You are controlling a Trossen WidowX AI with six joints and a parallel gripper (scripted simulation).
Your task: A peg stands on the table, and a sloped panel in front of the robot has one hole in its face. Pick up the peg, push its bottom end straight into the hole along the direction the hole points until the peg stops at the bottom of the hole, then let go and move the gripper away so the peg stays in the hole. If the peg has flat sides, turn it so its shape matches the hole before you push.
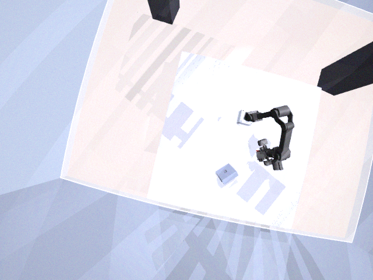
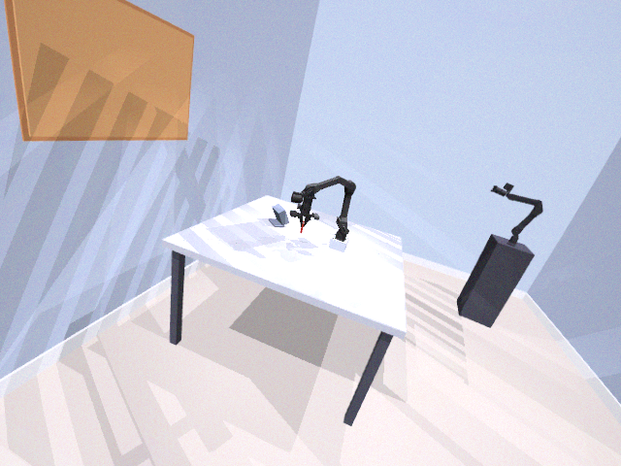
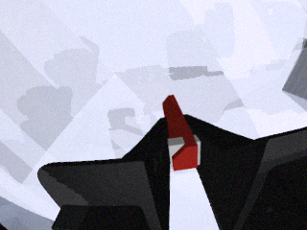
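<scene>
Now: the grey sloped panel 250 mm ahead of my gripper tip, 170 mm to the right of it and 40 mm below it. From my gripper tip the other things lie so: red peg 20 mm above.
</scene>
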